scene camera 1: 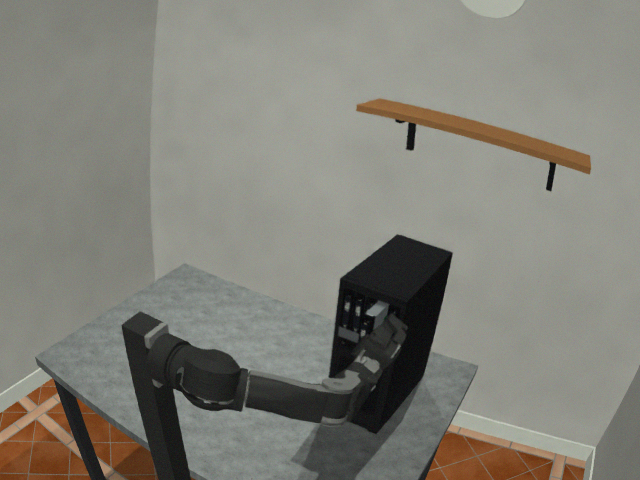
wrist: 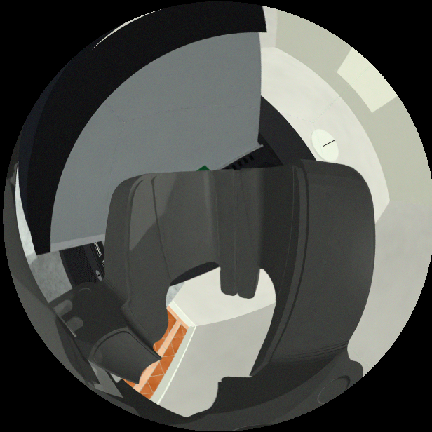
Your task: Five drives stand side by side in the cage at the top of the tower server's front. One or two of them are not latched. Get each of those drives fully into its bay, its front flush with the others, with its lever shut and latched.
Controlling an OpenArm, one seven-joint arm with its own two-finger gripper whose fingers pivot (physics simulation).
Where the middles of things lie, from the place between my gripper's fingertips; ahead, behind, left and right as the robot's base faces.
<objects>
The black tower server (scene camera 1: pixel 409 274) is 170 mm ahead of my hand, 60 mm to the left of it and 170 mm below it.
</objects>
